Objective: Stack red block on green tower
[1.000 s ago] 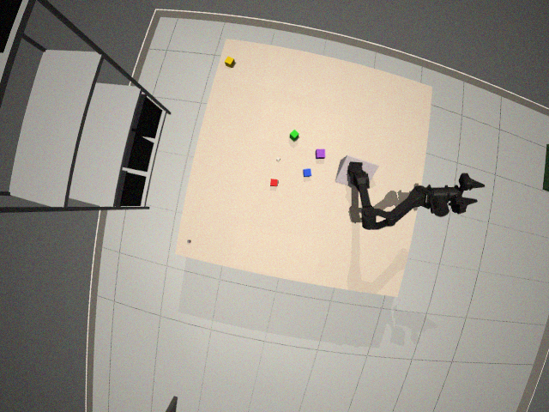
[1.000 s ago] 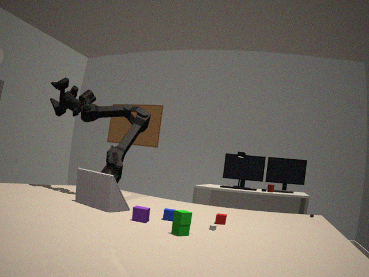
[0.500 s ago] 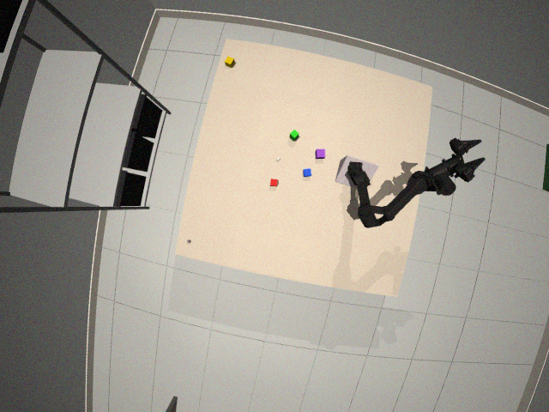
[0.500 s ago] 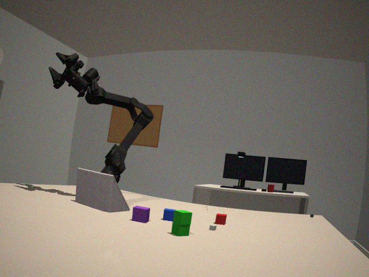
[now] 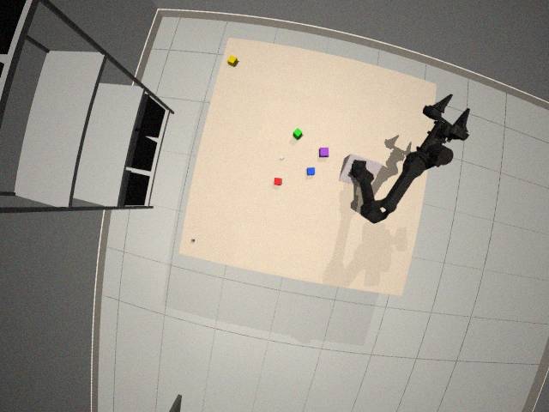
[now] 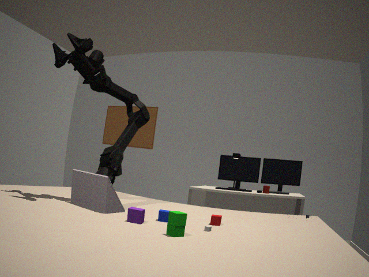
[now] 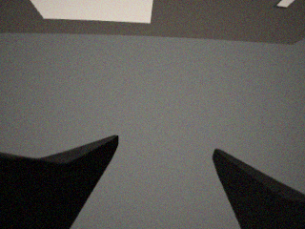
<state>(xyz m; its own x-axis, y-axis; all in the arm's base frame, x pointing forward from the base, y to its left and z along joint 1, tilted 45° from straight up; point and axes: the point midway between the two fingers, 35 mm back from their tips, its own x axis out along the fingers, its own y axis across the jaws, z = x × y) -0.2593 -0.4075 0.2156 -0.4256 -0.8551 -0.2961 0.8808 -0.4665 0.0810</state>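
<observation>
Now: the red block 59 cm ahead of my gripper tip, 57 cm below it and 28 cm to the left of it. From my gripper tip the other things lie so: small white cube (58 cm below, 58 cm ahead, 15 cm to the left); then blue block (57 cm below, 42 cm ahead, 21 cm to the left); then purple block (57 cm below, 36 cm ahead, 10 cm to the left).
</observation>
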